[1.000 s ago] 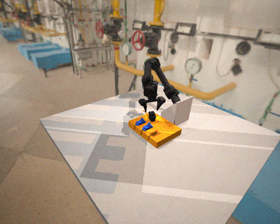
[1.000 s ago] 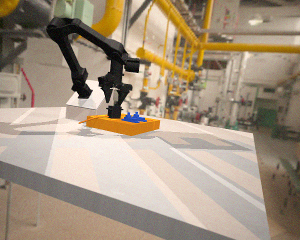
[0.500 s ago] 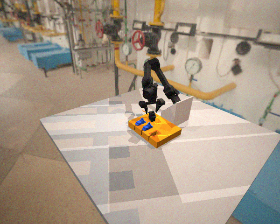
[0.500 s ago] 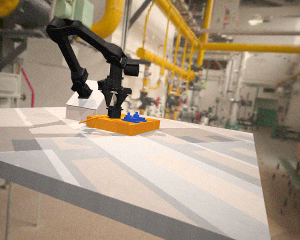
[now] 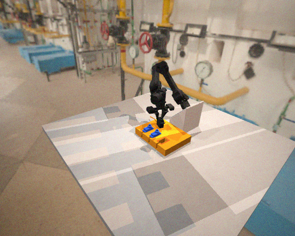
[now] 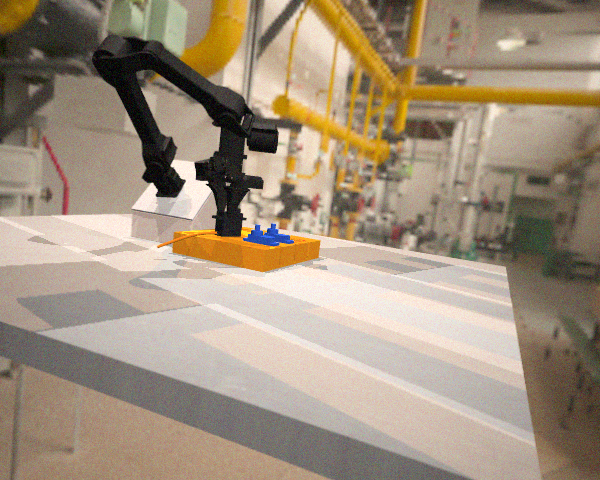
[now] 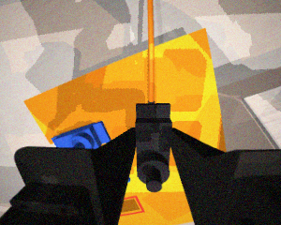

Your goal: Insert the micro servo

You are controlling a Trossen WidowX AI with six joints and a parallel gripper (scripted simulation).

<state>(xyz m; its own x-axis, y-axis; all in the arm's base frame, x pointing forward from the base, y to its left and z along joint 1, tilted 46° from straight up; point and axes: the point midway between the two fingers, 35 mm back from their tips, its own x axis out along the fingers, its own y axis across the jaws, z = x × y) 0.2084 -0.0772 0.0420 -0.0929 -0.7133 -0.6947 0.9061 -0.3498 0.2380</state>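
My gripper tip is now 80 mm to the right of the orange deck and 70 mm above it.
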